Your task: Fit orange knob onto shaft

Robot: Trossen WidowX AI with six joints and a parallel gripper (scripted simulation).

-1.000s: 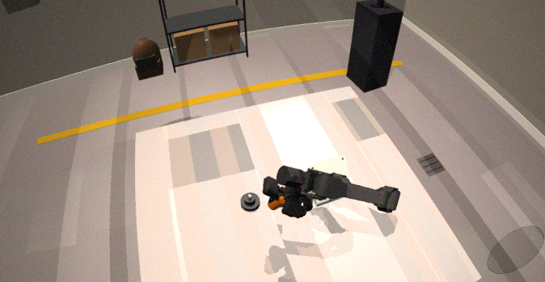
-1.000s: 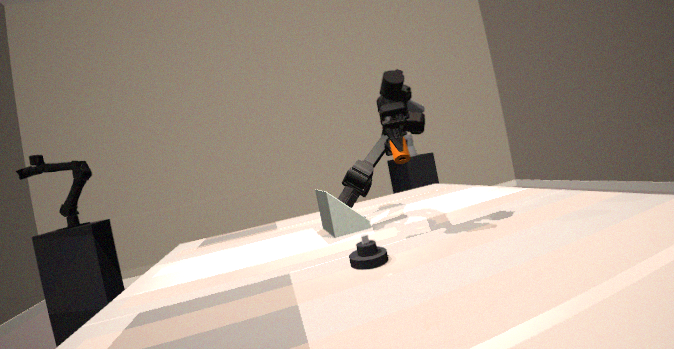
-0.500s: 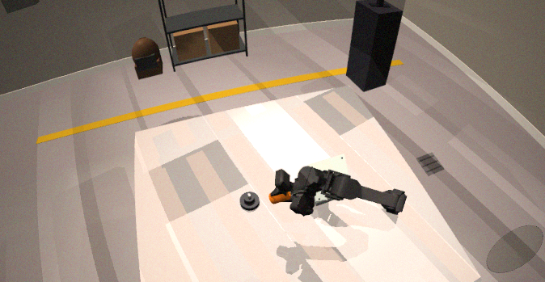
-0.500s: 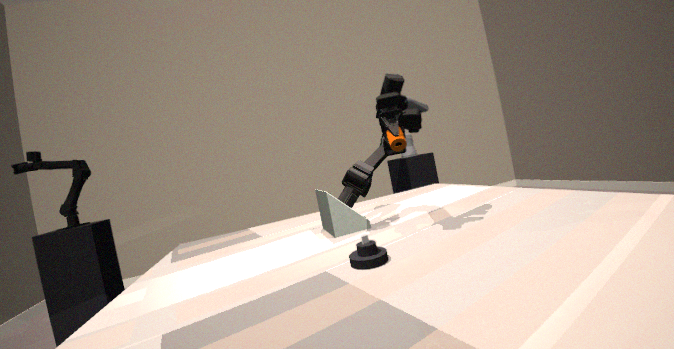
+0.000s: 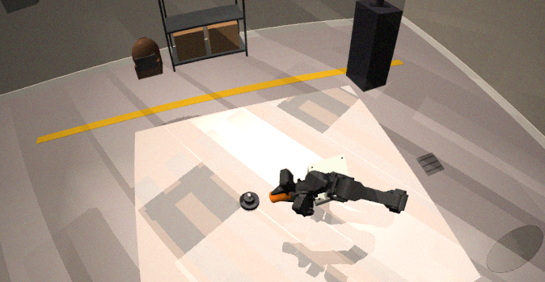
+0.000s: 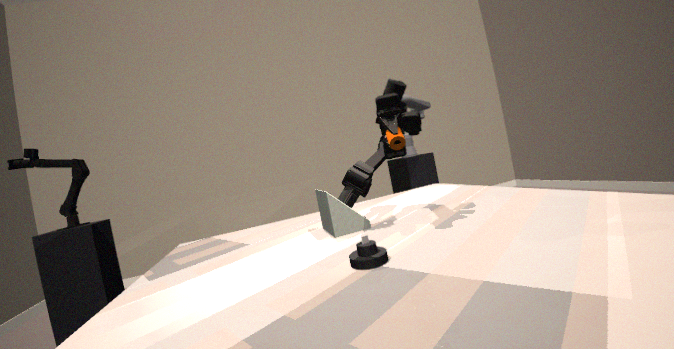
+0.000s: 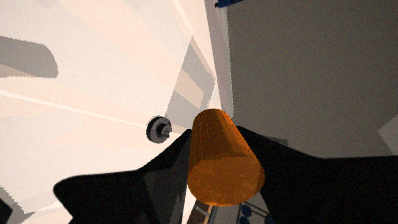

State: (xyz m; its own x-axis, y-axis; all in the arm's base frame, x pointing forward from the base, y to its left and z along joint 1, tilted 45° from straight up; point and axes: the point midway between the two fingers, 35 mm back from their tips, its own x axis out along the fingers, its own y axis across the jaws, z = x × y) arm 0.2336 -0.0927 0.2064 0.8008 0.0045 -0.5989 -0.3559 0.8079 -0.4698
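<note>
The round pedestal lies 4 cm ahead of my gripper tip, 16 cm to the right of it and 22 cm below it. Also, from my gripper tip: orange knob (3 cm behind, 1 cm to the left, 2 cm above).
</note>
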